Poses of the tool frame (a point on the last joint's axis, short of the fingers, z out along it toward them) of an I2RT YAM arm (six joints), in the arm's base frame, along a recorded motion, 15 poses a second.
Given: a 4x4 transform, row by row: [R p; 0 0 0 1], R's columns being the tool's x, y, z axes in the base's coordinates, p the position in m. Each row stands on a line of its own.
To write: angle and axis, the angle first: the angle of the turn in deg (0 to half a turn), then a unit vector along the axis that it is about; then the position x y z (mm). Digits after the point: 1 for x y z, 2 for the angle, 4 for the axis.
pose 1, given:
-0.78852, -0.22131, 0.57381, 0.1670
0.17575, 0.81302, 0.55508, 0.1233
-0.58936, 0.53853, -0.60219, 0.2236
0, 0, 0, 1
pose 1, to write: 142.08, -0.0135, 0.9463, 0.3230, 167.0, 123.3, 223.6
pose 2, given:
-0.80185, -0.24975, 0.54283, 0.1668
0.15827, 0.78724, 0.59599, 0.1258
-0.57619, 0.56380, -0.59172, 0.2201
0, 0, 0, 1
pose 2, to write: 143.43, -0.0270, 0.9392, 0.3424, 166.8, 125.8, 220.1
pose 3, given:
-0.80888, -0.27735, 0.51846, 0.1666
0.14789, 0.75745, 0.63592, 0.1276
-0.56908, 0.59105, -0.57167, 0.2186
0, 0, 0, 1
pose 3, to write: 144.25, -0.0384, 0.9307, 0.3639, 166.6, 127.6, 218.6
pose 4, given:
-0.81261, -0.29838, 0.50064, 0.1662
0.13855, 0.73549, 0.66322, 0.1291
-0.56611, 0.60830, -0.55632, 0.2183
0, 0, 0, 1
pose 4, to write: 144.76, -0.0476, 0.9243, 0.3786, 166.2, 129.1, 218.3
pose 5, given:
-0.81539, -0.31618, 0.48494, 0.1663
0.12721, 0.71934, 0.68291, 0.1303
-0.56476, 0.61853, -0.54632, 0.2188
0, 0, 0, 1
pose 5, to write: 145.20, -0.0564, 0.9197, 0.3885, 166.3, 130.3, 218.8
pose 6, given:
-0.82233, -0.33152, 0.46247, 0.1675
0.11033, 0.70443, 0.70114, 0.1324
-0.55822, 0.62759, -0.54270, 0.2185
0, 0, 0, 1
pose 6, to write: 146.13, -0.0660, 0.9157, 0.3964, 167.5, 132.4, 218.5
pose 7, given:
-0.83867, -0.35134, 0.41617, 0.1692
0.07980, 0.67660, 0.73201, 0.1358
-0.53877, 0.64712, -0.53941, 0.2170
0, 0, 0, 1
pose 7, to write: 148.29, -0.0808, 0.9084, 0.4101, 169.2, 135.8, 217.0
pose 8, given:
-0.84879, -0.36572, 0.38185, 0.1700
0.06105, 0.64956, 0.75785, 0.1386
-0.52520, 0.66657, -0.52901, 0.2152
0, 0, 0, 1
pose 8, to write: 149.78, -0.0907, 0.9011, 0.4240, 170.0, 138.6, 215.2
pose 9, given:
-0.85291, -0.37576, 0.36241, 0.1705
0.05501, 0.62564, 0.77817, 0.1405
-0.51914, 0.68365, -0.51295, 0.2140
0, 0, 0, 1
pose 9, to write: 150.47, -0.0959, 0.8943, 0.4370, 170.5, 140.5, 214.0
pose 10, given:
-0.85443, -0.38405, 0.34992, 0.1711
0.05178, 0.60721, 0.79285, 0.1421
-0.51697, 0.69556, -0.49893, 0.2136
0, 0, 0, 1
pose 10, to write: 150.82, -0.0998, 0.8890, 0.4469, 171.1, 142.1, 213.6
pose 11, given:
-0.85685, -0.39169, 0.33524, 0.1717
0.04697, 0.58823, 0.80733, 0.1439
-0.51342, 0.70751, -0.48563, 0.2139
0, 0, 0, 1
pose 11, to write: 151.30, -0.1039, 0.8835, 0.4567, 171.7, 143.9, 213.9
